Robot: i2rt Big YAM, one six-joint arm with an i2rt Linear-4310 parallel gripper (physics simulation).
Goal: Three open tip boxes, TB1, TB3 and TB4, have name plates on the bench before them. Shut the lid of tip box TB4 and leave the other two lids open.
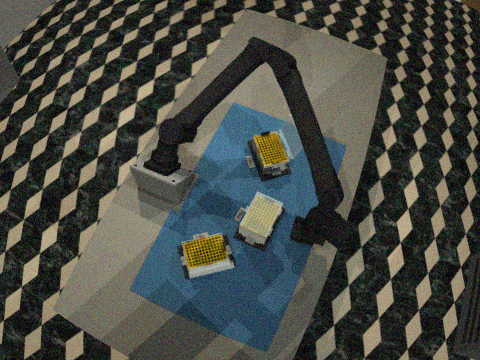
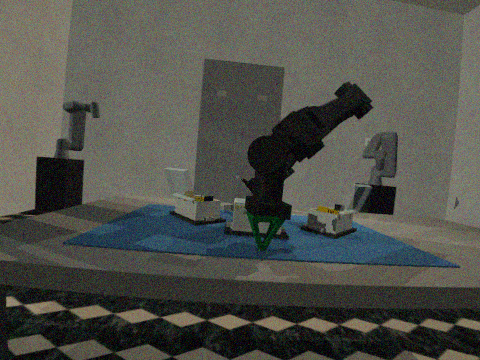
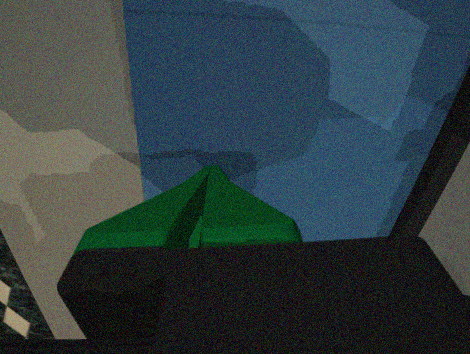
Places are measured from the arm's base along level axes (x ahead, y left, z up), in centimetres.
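Pixels of known places: gripper, fingertip midpoint: [image 1: 303, 241] [image 2: 261, 250] [image 3: 213, 178]; arm's base at its link origin: [image 1: 162, 167] [image 2: 250, 192].
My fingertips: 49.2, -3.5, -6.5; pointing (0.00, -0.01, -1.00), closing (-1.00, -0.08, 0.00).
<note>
For each thing: its top centre in the pictures, then the offset to it from my fingertips, as dx, dy, dz. Level surfaces: height alone.
- middle box at its top centre: [image 2: 257, 201] [image 1: 258, 212] -16.0, +0.9, +7.4
- lower box at its top centre: [image 1: 203, 246] [image 2: 201, 196] -26.3, -14.7, +6.3
- upper box at its top centre: [image 1: 267, 147] [image 2: 327, 207] -21.2, +23.5, +6.3
- blue mat at its surface level: dz -0.3
- bench at its surface level: dz -0.6
Three tip boxes with yellow racks stand on the blue mat. The middle box [image 1: 260, 218] [image 2: 239, 218] has its translucent lid lying over the rack; whether it is fully down I cannot tell. The lower box [image 1: 205, 251] [image 2: 197, 210] has its lid [image 2: 177, 180] raised. The upper box [image 1: 270, 150] [image 2: 327, 221] has its lid [image 1: 288, 145] [image 2: 361, 197] raised. The name plates [image 1: 250, 161] [image 1: 240, 214] are too blurred to read, so I cannot tell which is TB4. My gripper [image 2: 263, 247] [image 3: 213, 178] is shut and empty, low beside the middle box, opposite its plate.
The blue mat [image 1: 240, 295] [image 2: 150, 245] [image 3: 225, 75] lies on the bench [image 1: 320, 45] [image 2: 125, 267]. The arm's forearm passes above the mat to the right of the upper box. The arm base [image 1: 162, 185] stands at the mat's left edge. Two other arms stand in the background.
</note>
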